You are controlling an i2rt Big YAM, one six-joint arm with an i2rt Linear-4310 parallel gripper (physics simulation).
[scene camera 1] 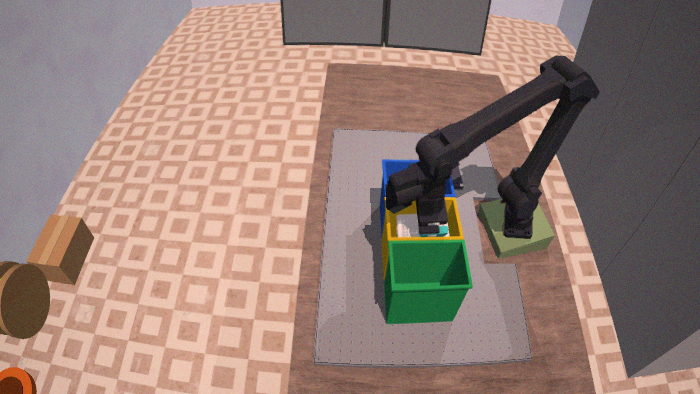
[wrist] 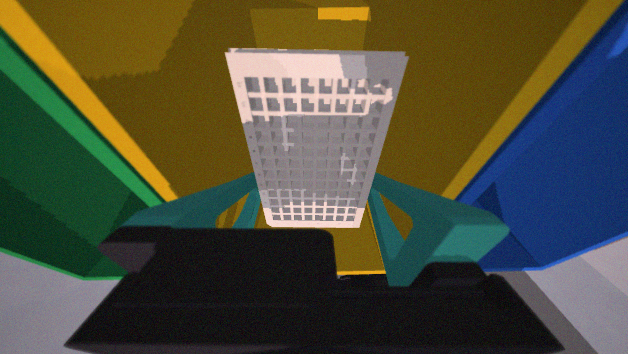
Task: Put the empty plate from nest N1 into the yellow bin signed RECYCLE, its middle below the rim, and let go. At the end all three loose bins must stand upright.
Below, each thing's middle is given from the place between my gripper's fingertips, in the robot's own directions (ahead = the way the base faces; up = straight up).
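Scene:
I consider the yellow bin [scene camera 1: 390, 222] first: my hand is 40 mm above it, 10 mm to the right of it and 20 mm short of it. The white plate [wrist: 315, 121] is 10 mm above my hand and 20 mm ahead of it. Counted from my hand again, the green bin [scene camera 1: 426, 281] is 40 mm below, 10 mm behind and 130 mm to the left, whereas the blue bin [scene camera 1: 389, 167] is 40 mm below, 50 mm ahead and 120 mm to the right.

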